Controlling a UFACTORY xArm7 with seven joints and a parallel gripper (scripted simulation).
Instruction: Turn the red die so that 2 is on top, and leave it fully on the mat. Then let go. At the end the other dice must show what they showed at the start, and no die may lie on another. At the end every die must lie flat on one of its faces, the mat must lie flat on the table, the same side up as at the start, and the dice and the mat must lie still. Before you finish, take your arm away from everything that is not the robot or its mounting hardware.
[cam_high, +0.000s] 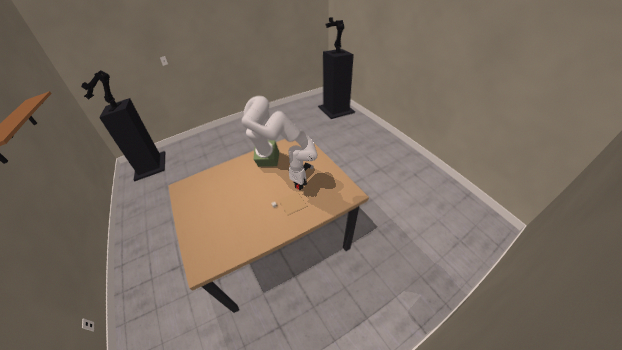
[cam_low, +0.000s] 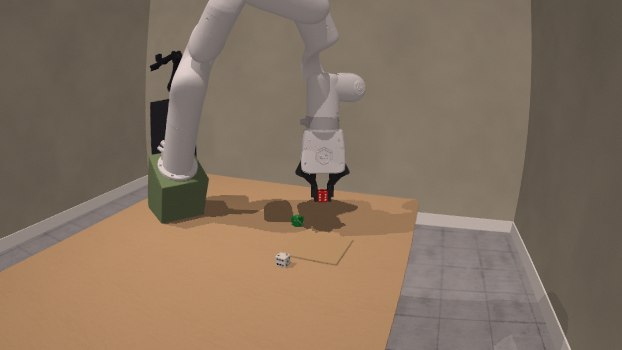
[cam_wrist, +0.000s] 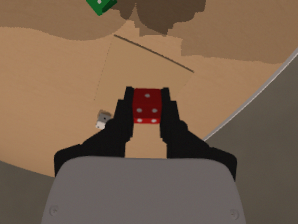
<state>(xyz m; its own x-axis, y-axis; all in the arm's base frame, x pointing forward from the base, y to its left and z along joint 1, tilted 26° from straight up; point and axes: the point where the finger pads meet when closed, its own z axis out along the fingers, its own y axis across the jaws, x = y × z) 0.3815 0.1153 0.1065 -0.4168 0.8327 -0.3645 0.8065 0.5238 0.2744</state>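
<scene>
The tan mat lies 2 cm ahead of my hand, 6 cm to the right of it and 12 cm below it. Round my hand: green die: 9 cm behind, 5 cm to the left, 11 cm below; white die: 2 cm behind, 17 cm to the right, 11 cm below; red die: 1 cm below.
</scene>
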